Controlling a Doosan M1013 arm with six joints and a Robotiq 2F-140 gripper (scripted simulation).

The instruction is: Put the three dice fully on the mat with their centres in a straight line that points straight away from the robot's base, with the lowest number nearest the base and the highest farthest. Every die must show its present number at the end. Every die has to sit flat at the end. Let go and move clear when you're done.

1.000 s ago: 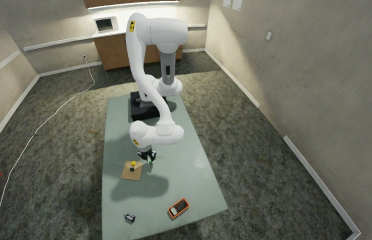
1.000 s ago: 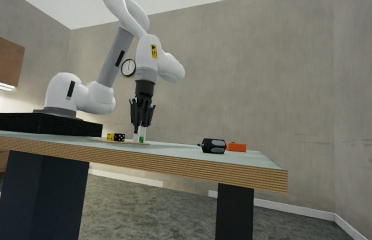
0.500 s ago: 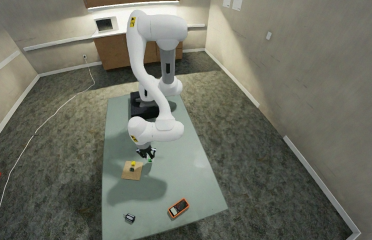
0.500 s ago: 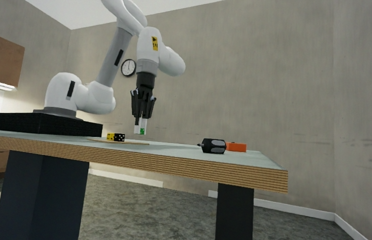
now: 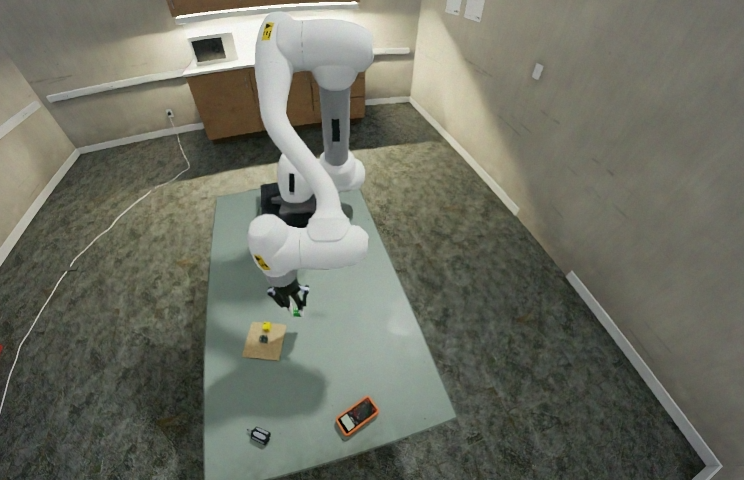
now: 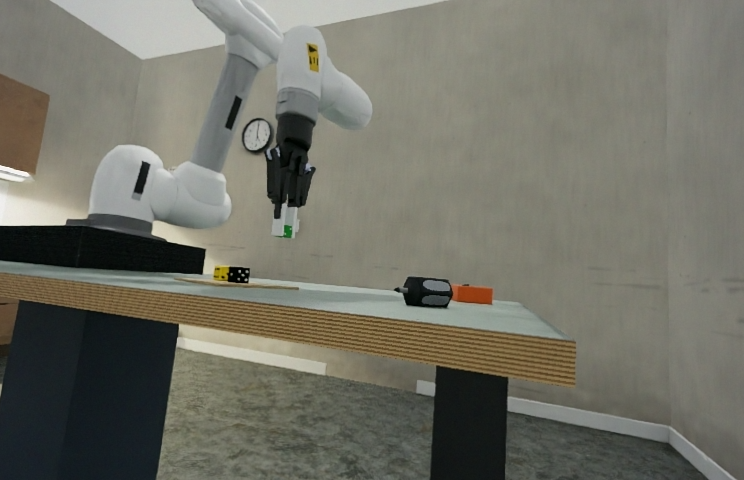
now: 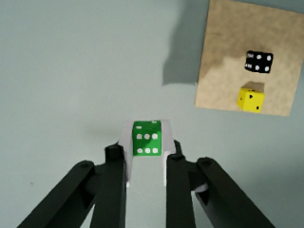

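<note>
Right now the black die is 14 cm to the right of my hand, 12 cm below it and 5 cm ahead of it. The rest, counted from my hand: yellow die (13 cm to the right, 12 cm below); green die (2 cm below); tan mat (14 cm to the right, 13 cm below, 5 cm ahead).
</note>
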